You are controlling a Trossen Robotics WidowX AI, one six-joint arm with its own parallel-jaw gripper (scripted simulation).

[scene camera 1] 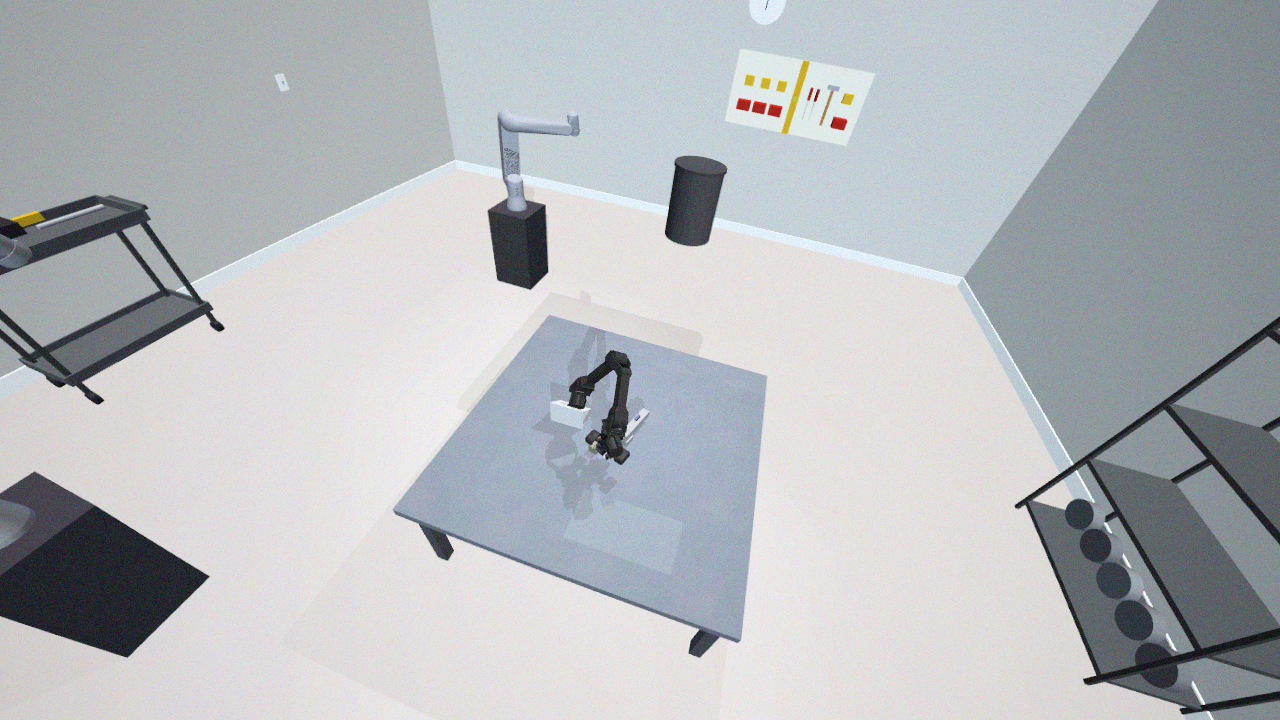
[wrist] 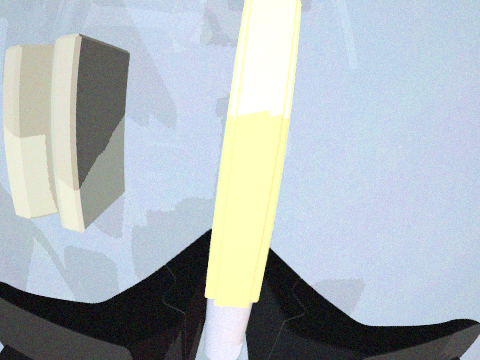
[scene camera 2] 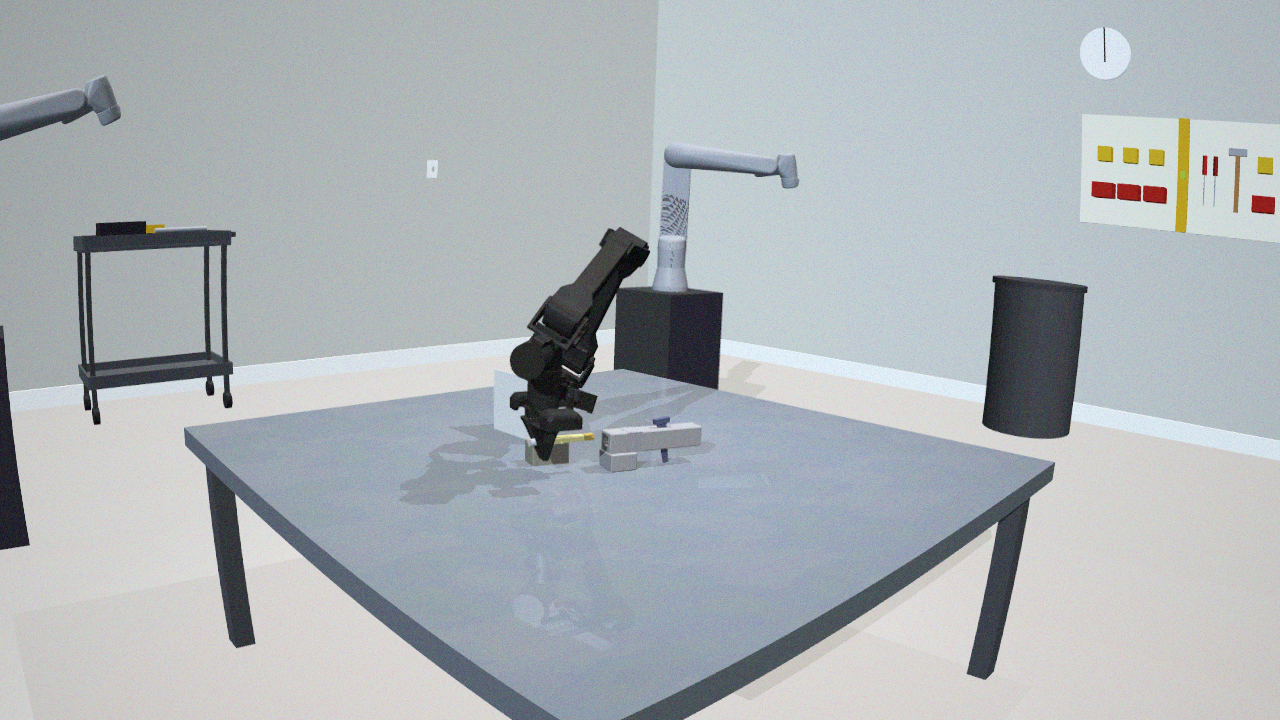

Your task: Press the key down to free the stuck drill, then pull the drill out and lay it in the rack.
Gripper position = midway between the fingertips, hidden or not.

My gripper point(scene camera 2: 543, 459) carries a drill point(wrist: 258, 117). Also in view: a beige rack point(wrist: 70, 96).
My gripper is seen too in the wrist view point(wrist: 231, 241).
